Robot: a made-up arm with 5 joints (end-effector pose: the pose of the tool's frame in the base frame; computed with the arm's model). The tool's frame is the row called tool.
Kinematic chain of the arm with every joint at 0, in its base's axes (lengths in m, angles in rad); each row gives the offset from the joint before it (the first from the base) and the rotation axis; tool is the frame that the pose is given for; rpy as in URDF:
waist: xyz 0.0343 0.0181 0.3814 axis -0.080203 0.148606 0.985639
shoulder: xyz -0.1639 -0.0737 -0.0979 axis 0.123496 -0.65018 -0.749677
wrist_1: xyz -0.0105 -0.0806 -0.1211 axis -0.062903 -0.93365 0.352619
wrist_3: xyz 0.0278 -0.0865 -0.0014 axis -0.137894 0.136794 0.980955
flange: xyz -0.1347 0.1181 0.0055 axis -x
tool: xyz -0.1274 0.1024 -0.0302 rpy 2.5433 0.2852 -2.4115
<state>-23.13 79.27 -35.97 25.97 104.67</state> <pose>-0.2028 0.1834 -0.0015 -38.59 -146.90 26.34</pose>
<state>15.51 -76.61 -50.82 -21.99 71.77</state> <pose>-0.2381 -0.2229 0.3793 56.08 -34.33 56.86</pose>
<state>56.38 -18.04 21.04 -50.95 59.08</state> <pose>-0.1631 -0.2137 0.1151 93.36 -138.56 18.06</pose>
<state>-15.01 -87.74 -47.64 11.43 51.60</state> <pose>-0.2115 -0.1634 0.4533 66.39 -37.30 0.09</pose>
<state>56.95 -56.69 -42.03 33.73 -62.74</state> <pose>0.1351 -0.1916 0.5137 14.15 -43.61 -43.61</pose>
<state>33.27 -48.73 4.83 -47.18 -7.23</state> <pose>-0.2711 -0.1432 0.2324 73.69 -123.44 -51.57</pose>
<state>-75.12 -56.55 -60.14 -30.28 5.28</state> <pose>0.0021 0.3283 0.2110 -57.97 -101.90 -69.62</pose>
